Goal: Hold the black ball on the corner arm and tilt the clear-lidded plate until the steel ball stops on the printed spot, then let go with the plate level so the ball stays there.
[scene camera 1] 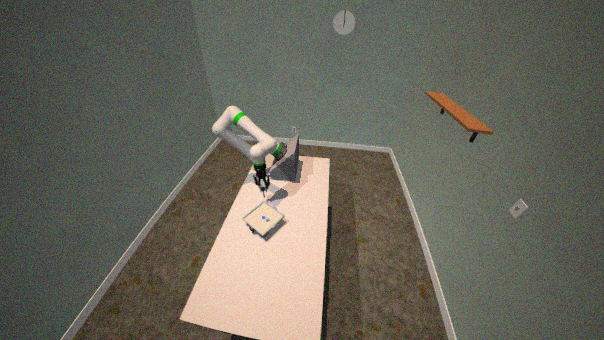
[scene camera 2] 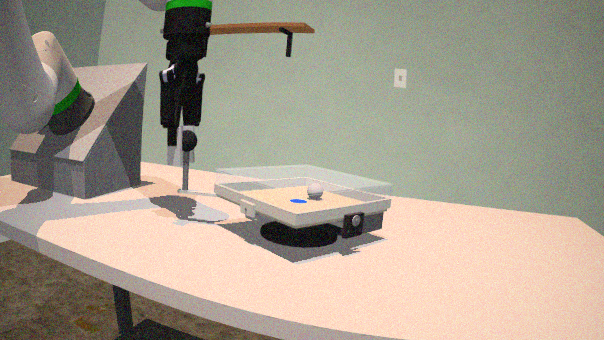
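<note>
My gripper (scene camera 1: 262,188) (scene camera 2: 182,146) points down and is shut on the black ball (scene camera 2: 189,140), which shows between and partly in front of the fingertips. The ball tops a thin upright post (scene camera 2: 185,172) on the corner arm (scene camera 2: 202,193) of the plate. The square plate (scene camera 1: 254,219) (scene camera 2: 345,212) has a pale floor, raised white rims and a clear lid (scene camera 2: 320,172). It looks close to level; a slight tilt is hard to judge. The steel ball (scene camera 1: 268,220) (scene camera 2: 315,190) lies close beside the blue printed spot (scene camera 1: 263,217) (scene camera 2: 298,201), apart from it, away from the rims.
The plate stands over a round black base (scene camera 2: 299,235) on the pale table (scene camera 1: 270,280) (scene camera 2: 450,280). A dark bracket with a round knob (scene camera 2: 356,220) sits at its side. The grey wedge-shaped robot mount (scene camera 1: 295,160) (scene camera 2: 122,130) stands behind the gripper. A wooden shelf (scene camera 1: 457,112) (scene camera 2: 255,28) hangs on the wall.
</note>
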